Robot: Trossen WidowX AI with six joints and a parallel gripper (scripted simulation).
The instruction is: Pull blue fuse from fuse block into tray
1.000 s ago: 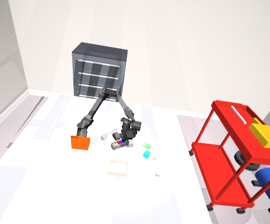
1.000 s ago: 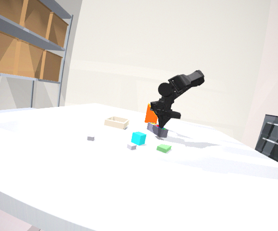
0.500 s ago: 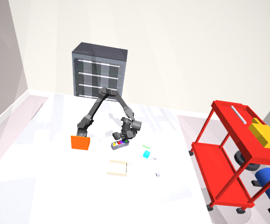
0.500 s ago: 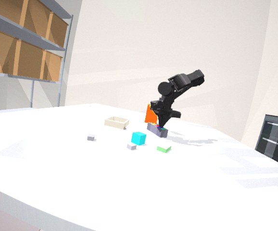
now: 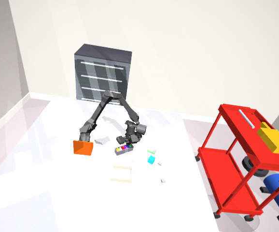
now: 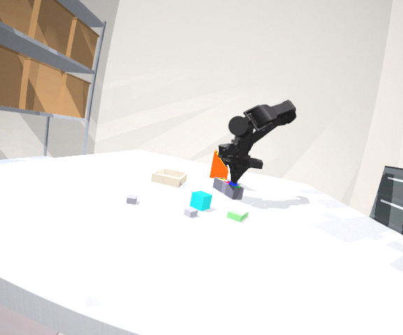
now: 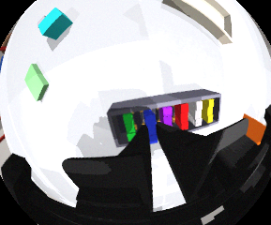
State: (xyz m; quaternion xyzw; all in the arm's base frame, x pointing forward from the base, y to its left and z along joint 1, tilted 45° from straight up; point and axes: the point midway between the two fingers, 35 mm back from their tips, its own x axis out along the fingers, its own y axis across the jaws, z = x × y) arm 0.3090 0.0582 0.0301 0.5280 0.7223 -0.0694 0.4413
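My gripper tip is now 23 cm to the left of the beige tray, 4 cm above it and 1 cm past it. Round my gripper tip: blue fuse 1 cm below; cyan cube 18 cm ahead, 8 cm to the right, 3 cm below; green wedge 19 cm ahead, 4 cm below, 2 cm to the left.
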